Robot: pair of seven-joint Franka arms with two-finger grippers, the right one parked.
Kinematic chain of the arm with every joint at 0, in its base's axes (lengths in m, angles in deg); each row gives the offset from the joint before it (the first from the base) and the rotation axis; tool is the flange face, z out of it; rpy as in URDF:
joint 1: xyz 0 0 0.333 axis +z
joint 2: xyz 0 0 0 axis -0.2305 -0.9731 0
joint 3: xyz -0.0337 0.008 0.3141 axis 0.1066 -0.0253 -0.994
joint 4: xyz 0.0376 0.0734 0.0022 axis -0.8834 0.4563 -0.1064
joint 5: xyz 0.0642 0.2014 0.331 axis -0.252 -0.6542 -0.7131
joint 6: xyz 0 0 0 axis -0.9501 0.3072 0.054
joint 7: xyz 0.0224 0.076 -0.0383 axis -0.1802 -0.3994 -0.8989
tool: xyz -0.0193 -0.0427 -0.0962 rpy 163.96 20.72 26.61
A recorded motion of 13 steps. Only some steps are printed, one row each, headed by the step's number.
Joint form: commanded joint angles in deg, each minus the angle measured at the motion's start. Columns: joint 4, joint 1, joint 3, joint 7, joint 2, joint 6, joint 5.
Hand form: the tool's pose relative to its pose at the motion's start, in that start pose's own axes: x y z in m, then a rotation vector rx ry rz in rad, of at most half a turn. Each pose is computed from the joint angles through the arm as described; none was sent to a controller.
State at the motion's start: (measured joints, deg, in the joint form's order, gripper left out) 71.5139 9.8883 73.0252 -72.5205 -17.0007 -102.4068 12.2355
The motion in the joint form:
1: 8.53 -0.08 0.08 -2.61 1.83 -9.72 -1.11
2: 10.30 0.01 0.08 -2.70 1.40 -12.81 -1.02
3: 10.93 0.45 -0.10 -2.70 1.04 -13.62 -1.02
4: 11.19 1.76 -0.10 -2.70 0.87 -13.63 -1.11
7: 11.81 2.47 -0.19 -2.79 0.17 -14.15 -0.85
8: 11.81 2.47 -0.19 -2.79 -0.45 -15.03 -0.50
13: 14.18 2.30 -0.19 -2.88 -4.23 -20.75 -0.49
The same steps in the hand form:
1: -0.0199 -0.0090 0.0345 -0.0163 0.0517 -0.0291
2: -0.0223 -0.0106 0.0473 -0.0259 0.0640 -0.0322
3: -0.0210 -0.0163 0.0543 -0.0246 0.0609 -0.0425
4: -0.0164 -0.0277 0.0582 -0.0213 0.0535 -0.0640
7: -0.0152 -0.0350 0.0687 -0.0178 0.0390 -0.0821
8: -0.0138 -0.0341 0.0731 -0.0235 0.0410 -0.0861
13: -0.0190 -0.0336 0.1161 -0.0182 0.0356 -0.0826

